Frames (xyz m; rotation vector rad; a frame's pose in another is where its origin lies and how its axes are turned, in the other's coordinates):
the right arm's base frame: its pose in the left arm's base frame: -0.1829 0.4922 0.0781 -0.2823 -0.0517 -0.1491
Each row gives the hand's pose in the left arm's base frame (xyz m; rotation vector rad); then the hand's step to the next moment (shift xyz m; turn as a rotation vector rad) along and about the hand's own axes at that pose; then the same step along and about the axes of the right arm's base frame.
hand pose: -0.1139 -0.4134 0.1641 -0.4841 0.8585 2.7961
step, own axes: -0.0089 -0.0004 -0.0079 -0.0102 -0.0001 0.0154
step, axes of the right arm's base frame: 0.0107 -0.0021 -0.0047 0.0055 0.0043 0.0171
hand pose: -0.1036 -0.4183 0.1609 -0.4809 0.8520 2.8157
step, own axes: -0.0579 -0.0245 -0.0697 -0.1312 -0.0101 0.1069
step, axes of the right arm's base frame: 0.0768 0.0036 -0.0538 0.0970 0.0385 0.1336
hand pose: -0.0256 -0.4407 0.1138 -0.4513 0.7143 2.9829
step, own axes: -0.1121 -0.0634 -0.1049 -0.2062 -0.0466 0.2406
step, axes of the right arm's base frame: 0.1328 0.0570 -0.0819 0.1314 0.1018 0.2738
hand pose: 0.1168 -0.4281 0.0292 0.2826 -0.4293 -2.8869
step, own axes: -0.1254 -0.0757 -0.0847 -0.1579 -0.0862 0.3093
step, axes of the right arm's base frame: 0.1072 0.1156 -0.0615 0.0610 0.1208 0.3312
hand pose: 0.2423 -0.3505 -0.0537 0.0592 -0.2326 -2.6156
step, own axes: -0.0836 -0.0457 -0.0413 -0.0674 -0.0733 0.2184
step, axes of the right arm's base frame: 0.0395 0.0920 -0.0276 0.0006 0.0685 0.2301
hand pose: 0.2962 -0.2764 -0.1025 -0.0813 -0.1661 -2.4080
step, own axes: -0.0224 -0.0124 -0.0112 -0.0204 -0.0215 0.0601
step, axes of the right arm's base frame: 0.0040 0.0265 -0.0080 0.0003 0.0211 0.0636
